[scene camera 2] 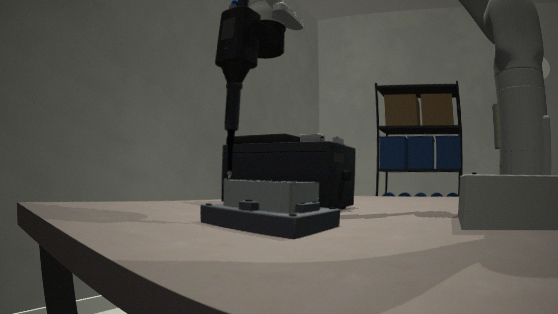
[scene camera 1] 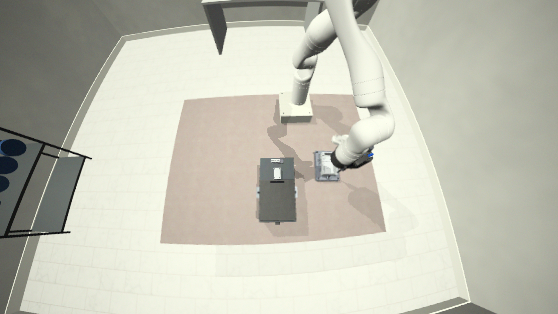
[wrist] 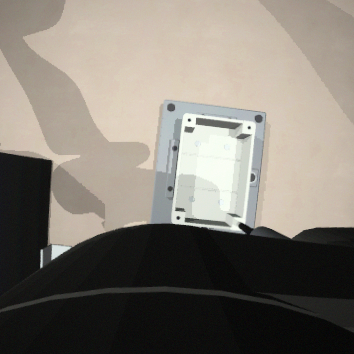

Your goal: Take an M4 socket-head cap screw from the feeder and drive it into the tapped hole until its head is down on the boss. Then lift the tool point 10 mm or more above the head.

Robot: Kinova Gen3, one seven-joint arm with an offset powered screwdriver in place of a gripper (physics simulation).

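My screwdriver [scene camera 2: 229, 170] [wrist: 243, 228] stands upright with its bit tip at a corner boss of the light open-topped housing [scene camera 2: 260, 194] [wrist: 212, 165]. A small bright screw [scene camera 2: 229, 175] shows at the bit tip, right at the housing's top edge; how deep it sits cannot be told. In the wrist view the bit covers the lower right corner and its hole; dark holes show in the other three corners. The housing is clamped on a grey base plate [scene camera 1: 318, 175] [scene camera 2: 267, 218] [wrist: 162, 200]. The dark feeder [scene camera 1: 277, 202] [scene camera 2: 290, 165] [wrist: 25, 210] stands beside it. In scene camera 1 the arm hides the tip.
The pinkish table top [scene camera 1: 215, 150] [scene camera 2: 350, 250] [wrist: 125, 75] bears the feeder, the plate and the arm's pedestal [scene camera 1: 295, 112] [scene camera 2: 505, 205]. Small clamps [scene camera 2: 248, 205] sit around the housing. A shelf rack [scene camera 2: 420, 129] with boxes stands beyond the table.
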